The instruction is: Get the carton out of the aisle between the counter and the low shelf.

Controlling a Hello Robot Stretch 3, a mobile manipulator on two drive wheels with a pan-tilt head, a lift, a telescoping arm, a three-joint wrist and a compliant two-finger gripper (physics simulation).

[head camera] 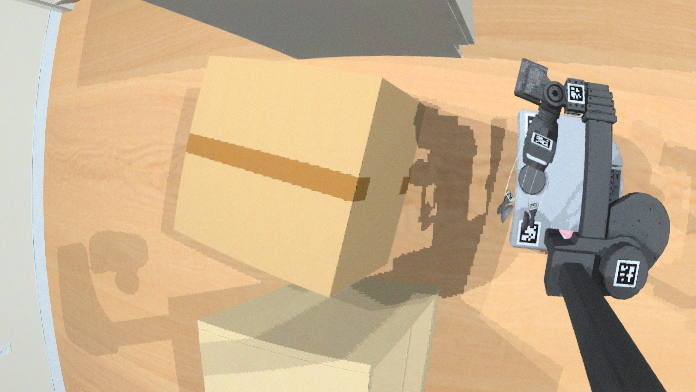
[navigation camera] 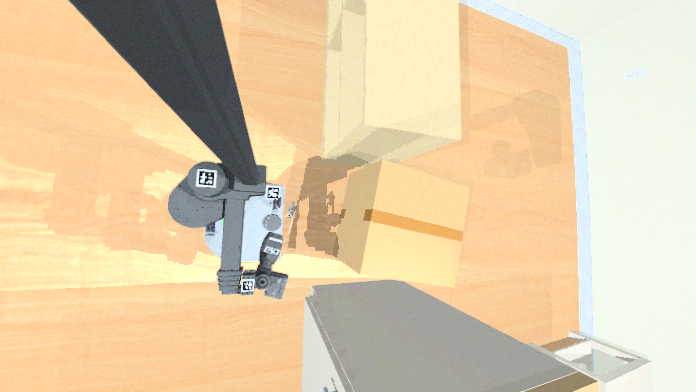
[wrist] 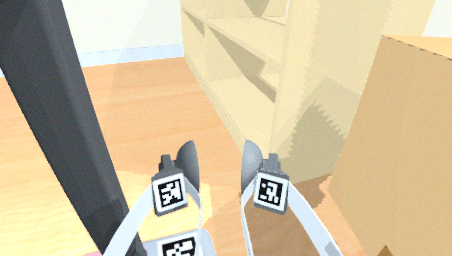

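Pixels of known places: gripper, fingertip midpoint: (head camera: pixel 512 225) (navigation camera: pixel 286 199); robot's base, origin of the base link: (head camera: pixel 531 178) (navigation camera: pixel 271 221).
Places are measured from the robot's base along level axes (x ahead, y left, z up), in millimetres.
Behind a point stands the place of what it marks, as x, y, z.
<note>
A large tan carton (head camera: pixel 280 110) @[545, -101, 407] (navigation camera: pixel 420 195) @[586, 143, 407] (wrist: pixel 400 140) with a brown tape stripe stands on the floor between the grey-topped counter (head camera: pixel 360 27) @[418, -323, 301] (navigation camera: pixel 400 330) @[418, -323, 550] and the pale wooden low shelf (navigation camera: pixel 410 65) @[392, 548, 610] (head camera: pixel 285 377) @[395, 393, 611] (wrist: pixel 325 35). It stands slightly skewed, one corner close to the shelf's end; whether they touch I cannot tell. My gripper (wrist: pixel 219 158) @[44, 95, 356] (head camera: pixel 517 215) @[44, 95, 356] (navigation camera: pixel 284 206) @[44, 95, 356] is open and empty, folded in over my base, its fingertips apart. The carton's near side face is a short distance from the base and gripper. In the wrist view the carton is at the right, partly cut off.
My base (head camera: pixel 567 165) @[-93, -43, 160] (navigation camera: pixel 252 215) @[-81, 28, 160] stands on the wooden floor at the aisle's end, facing the carton's side. Beyond the carton is a wall with a pale baseboard (head camera: pixel 40 200) @[2493, 309, 22] (navigation camera: pixel 575 150) @[2486, 688, 12]. A white-framed unit (navigation camera: pixel 630 367) @[2187, -843, 430] stands past the counter's far end by the wall.
</note>
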